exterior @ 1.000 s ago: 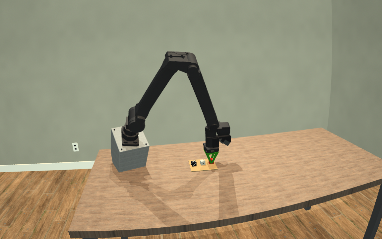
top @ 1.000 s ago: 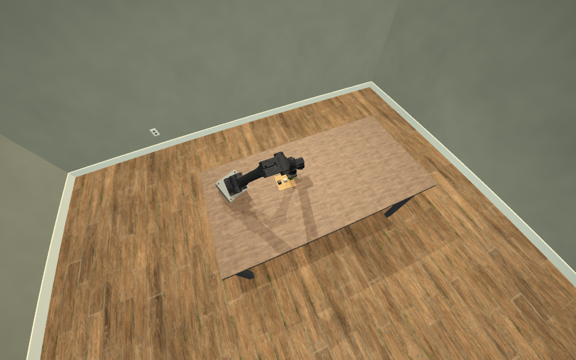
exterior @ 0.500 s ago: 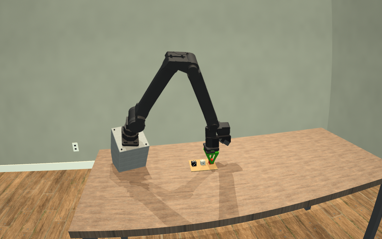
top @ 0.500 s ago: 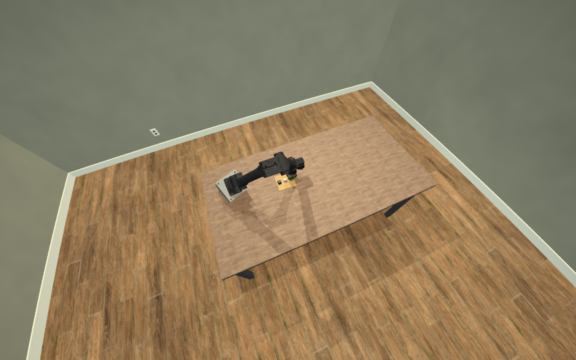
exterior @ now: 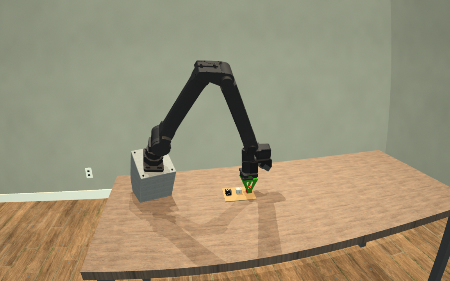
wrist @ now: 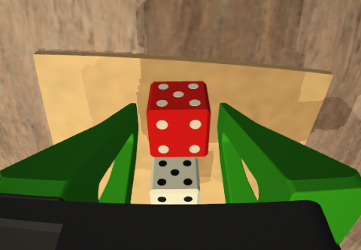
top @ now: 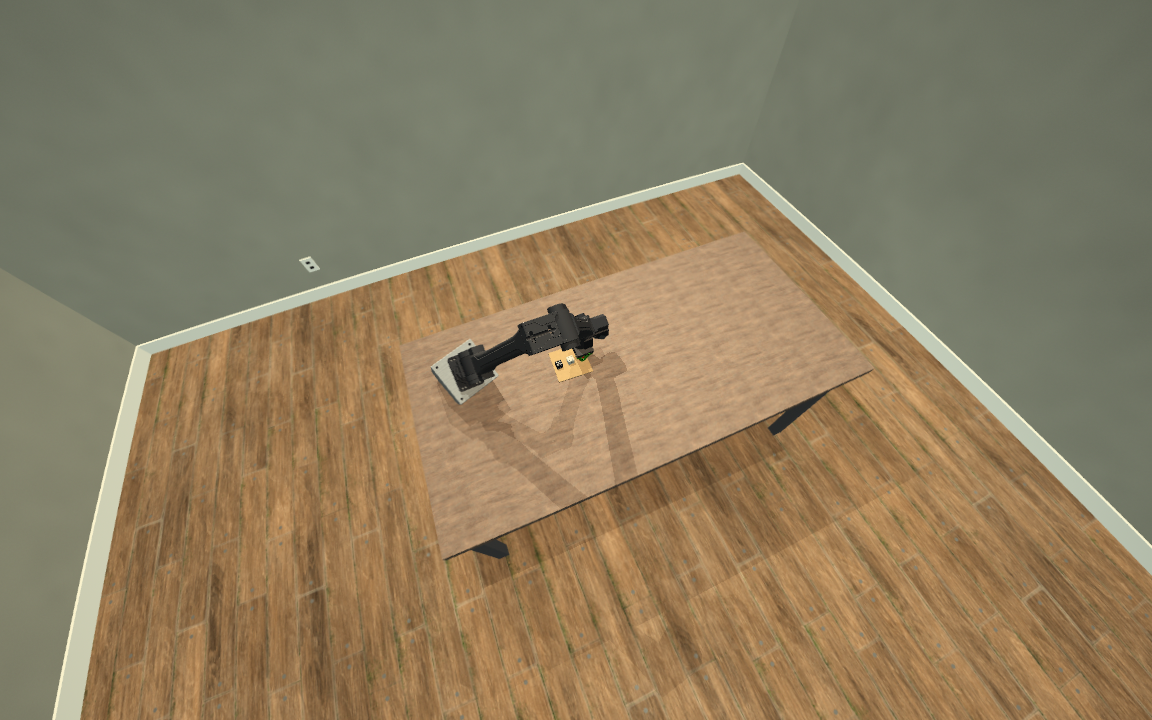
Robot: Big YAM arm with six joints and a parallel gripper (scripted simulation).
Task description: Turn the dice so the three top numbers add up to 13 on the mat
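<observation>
The red die lies right at my hand. Also, from my hand: tan mat (5 cm behind, 1 cm to the left, 2 cm below); black die (9 cm behind, 1 cm to the left); white die (4 cm behind, 1 cm to the left).
</observation>
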